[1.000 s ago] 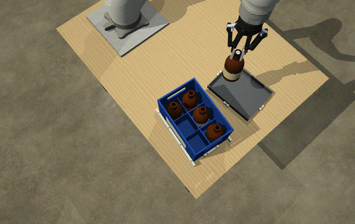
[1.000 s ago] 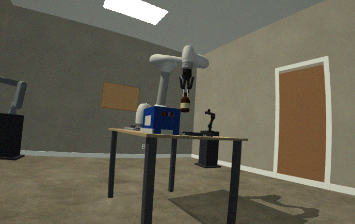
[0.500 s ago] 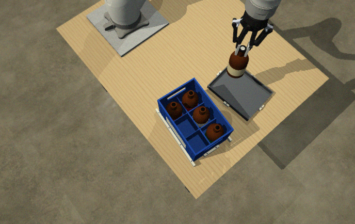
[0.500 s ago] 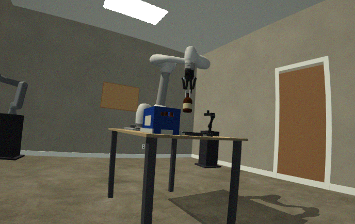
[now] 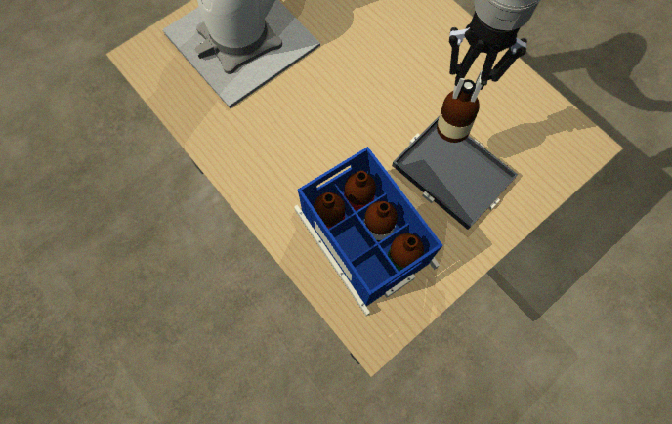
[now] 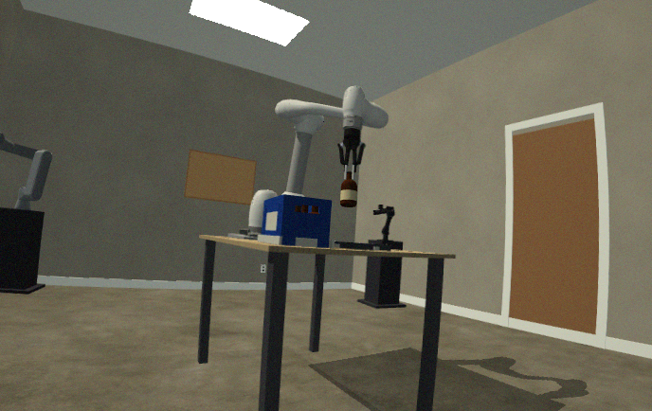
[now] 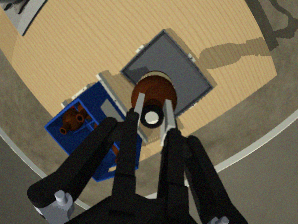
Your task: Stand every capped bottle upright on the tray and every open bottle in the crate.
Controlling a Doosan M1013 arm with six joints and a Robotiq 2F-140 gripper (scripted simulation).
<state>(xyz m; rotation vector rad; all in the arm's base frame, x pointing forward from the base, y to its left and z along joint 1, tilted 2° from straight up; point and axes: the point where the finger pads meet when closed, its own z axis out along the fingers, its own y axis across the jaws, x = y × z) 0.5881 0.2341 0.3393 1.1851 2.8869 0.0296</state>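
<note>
Right now my hand is 8 cm above the capped bottle and 1 cm short of it. Also, from my hand: blue crate (27 cm to the right, 26 cm below, 8 cm ahead); dark grey tray (33 cm below, 5 cm ahead, 2 cm to the left); uncapped bottle (25 cm below, 23 cm to the right, 7 cm ahead).
</note>
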